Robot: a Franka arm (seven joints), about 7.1 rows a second.
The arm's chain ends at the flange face. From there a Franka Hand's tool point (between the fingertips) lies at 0.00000 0.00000 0.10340 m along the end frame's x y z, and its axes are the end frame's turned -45 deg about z.
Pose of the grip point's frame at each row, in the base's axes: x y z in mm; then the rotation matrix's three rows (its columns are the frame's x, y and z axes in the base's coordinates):
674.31 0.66 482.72; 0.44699 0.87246 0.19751; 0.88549 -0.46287 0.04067; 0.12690 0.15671 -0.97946
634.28 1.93 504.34; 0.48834 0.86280 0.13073; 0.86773 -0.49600 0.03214; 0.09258 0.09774 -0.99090
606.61 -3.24 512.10; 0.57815 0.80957 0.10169; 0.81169 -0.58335 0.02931; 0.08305 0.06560 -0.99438
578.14 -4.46 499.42; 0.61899 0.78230 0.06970; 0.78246 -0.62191 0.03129; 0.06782 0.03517 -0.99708
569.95 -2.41 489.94; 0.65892 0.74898 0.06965; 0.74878 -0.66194 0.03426; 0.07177 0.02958 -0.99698
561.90 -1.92 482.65; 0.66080 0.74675 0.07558; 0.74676 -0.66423 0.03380; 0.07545 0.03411 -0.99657
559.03 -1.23 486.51; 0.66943 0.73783 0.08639; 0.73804 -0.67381 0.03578; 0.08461 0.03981 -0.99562
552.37 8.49 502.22; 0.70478 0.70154 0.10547; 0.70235 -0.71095 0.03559; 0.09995 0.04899 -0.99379
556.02 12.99 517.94; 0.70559 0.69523 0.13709; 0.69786 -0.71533 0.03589; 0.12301 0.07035 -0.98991
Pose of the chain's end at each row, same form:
653.89 -3.55 584.00; 0.93299 0.30085 0.19751; 0.29884 -0.95343 0.04067; 0.20054 0.02108 -0.97946
620.76 -1.39 606.80; 0.95540 0.26478 0.13073; 0.26285 -0.96430 0.03214; 0.13458 0.00365 -0.99090
596.10 -6.27 614.92; 0.98127 0.16364 0.10169; 0.16146 -0.98644 0.02931; 0.10511 -0.01234 -0.99438
570.93 -7.70 602.52; 0.99086 0.11548 0.06970; 0.11353 -0.99304 0.03129; 0.07282 -0.02309 -0.99708
562.75 -5.95 593.03; 0.99554 0.06368 0.06965; 0.06141 -0.99753 0.03426; 0.07167 -0.02983 -0.99698
554.09 -5.41 585.70; 0.99529 0.06078 0.07558; 0.05836 -0.99772 0.03380; 0.07747 -0.02923 -0.99657
550.10 -4.93 589.46; 0.99508 0.04837 0.08639; 0.04542 -0.99833 0.03578; 0.08798 -0.03168 -0.99562
541.46 4.81 604.98; 0.99442 -0.00229 0.10547; -0.00608 -0.99935 0.03559; 0.10532 -0.03603 -0.99379
541.84 9.28 620.30; 0.99053 -0.00733 0.13709; -0.01235 -0.99928 0.03589; 0.13673 -0.03724 -0.98991

